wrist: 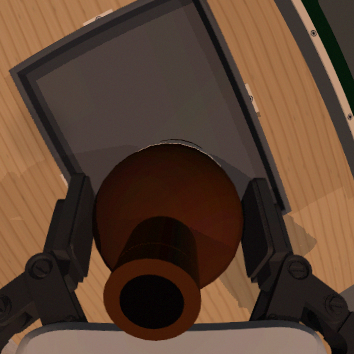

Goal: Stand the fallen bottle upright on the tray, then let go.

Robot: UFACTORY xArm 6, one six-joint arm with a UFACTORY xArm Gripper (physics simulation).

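Places are measured from the arm's base along level axes (x ahead, y left, z up), in centimetres.
Pixels of known places: gripper, fingertip midpoint: (168, 193).
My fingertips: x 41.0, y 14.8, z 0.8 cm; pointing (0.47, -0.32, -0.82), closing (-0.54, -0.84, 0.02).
Observation:
For each thing: its top centre in the pictures, then the offset to it from my fingertips. "spot": a spot on its surface instead. Level surfaces: height alone.
- brown bottle, top centre: (186, 322) dx -1.2, dy +0.7, dz +7.2 cm
- dark grey tray, surface spot: (125, 95) spot: dx +6.3, dy +0.2, dz -14.9 cm
- wooden table top, surface height: dz -15.4 cm
A brown bottle (167, 195) is held between the two black fingers of my gripper (168, 193), one finger on each side of its round body. Its neck and open mouth point up toward the wrist camera and the bottom of the view. A thin pale edge shows at the far side of the body; the bottle's base is hidden beneath it. The dark grey tray (125, 95) lies beyond and partly below the bottle. I cannot tell whether the base touches the tray.
The tray's raised rims run along its left, far and right sides. The wooden table top (300, 165) surrounds it. A curved dark and pale edge with a green strip runs along the upper right. Small pale pieces with screw-like marks sit against the tray's outer sides.

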